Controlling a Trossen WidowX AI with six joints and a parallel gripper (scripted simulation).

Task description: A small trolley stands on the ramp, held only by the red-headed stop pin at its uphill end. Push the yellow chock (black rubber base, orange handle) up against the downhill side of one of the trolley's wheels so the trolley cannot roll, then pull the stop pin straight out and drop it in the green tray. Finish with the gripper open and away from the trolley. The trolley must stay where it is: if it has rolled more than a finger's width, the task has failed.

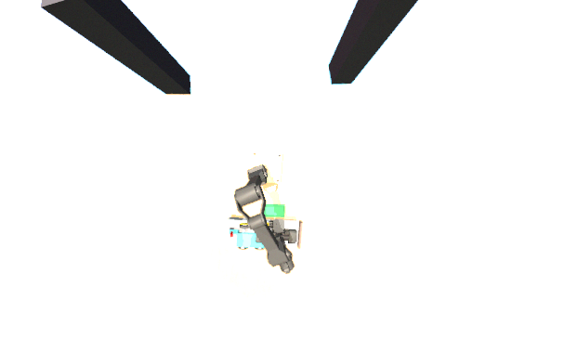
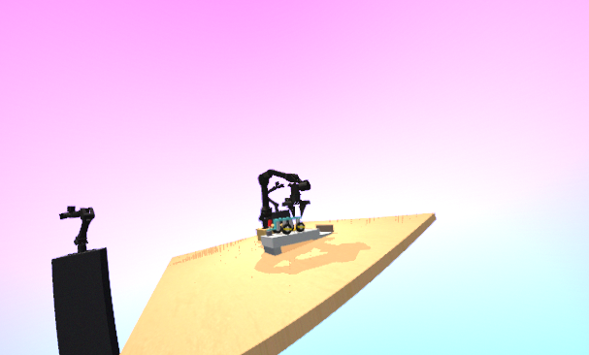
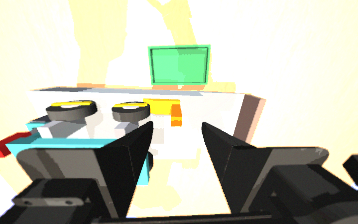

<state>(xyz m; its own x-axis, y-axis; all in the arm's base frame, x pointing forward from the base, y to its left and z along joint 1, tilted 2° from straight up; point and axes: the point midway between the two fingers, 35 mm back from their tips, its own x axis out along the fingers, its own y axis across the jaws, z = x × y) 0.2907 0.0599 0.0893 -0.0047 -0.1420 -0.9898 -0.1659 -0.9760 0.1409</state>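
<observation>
The red-headed stop pin is 22 cm to the right of my gripper tip and 1 cm below it. From my gripper tip the other things lie so: green tray 6 cm behind, 15 cm below; yellow chock 3 cm to the right, 6 cm below; cyan trolley 4 cm ahead, 13 cm to the right, 3 cm below.
</observation>
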